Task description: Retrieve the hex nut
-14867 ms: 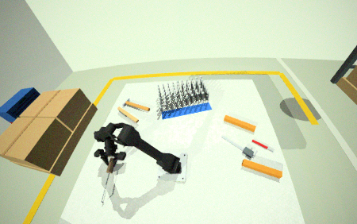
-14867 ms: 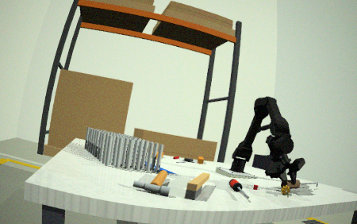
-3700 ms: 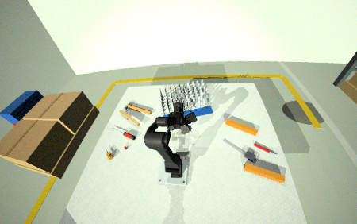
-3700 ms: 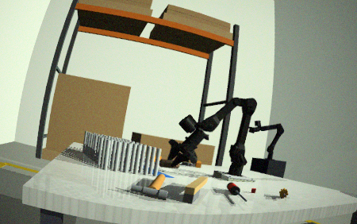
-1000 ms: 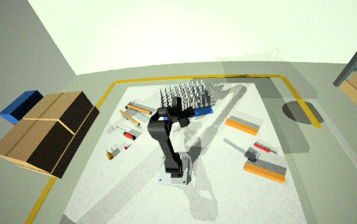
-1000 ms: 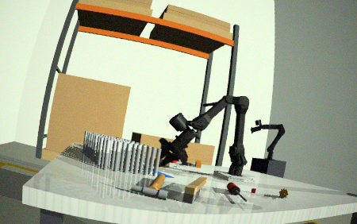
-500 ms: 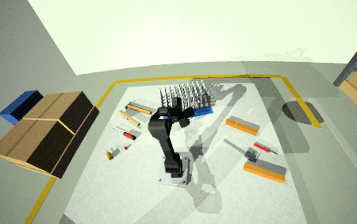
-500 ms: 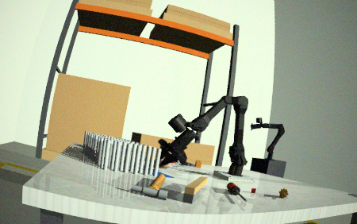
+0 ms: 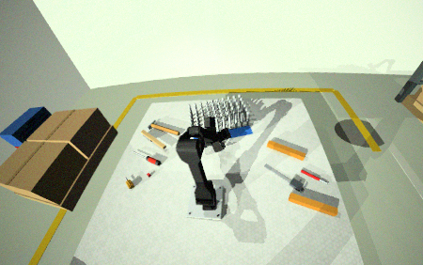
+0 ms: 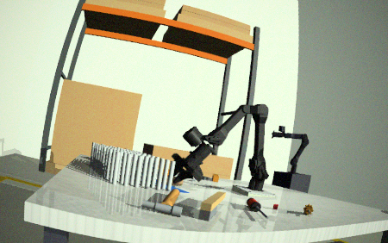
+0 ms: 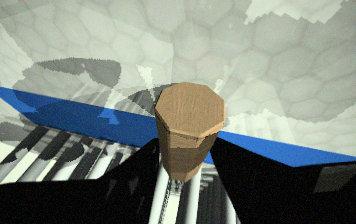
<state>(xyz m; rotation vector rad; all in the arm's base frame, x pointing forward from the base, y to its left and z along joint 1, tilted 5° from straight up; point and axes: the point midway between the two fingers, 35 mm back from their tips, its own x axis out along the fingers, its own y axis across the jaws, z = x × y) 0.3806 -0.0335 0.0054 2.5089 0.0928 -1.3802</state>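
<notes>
Now: gripper tip 5 cm short of the blue taped strip, 3 cm to the left of it and 2 cm above it. The rest, counted from my gripper tip: tiny red piece 23 cm behind, 40 cm to the left, 1 cm below; then red screwdriver 31 cm behind, 53 cm to the right, 1 cm below; then tool with thin metal rod 10 cm ahead, 2 cm to the left, 1 cm below.
</notes>
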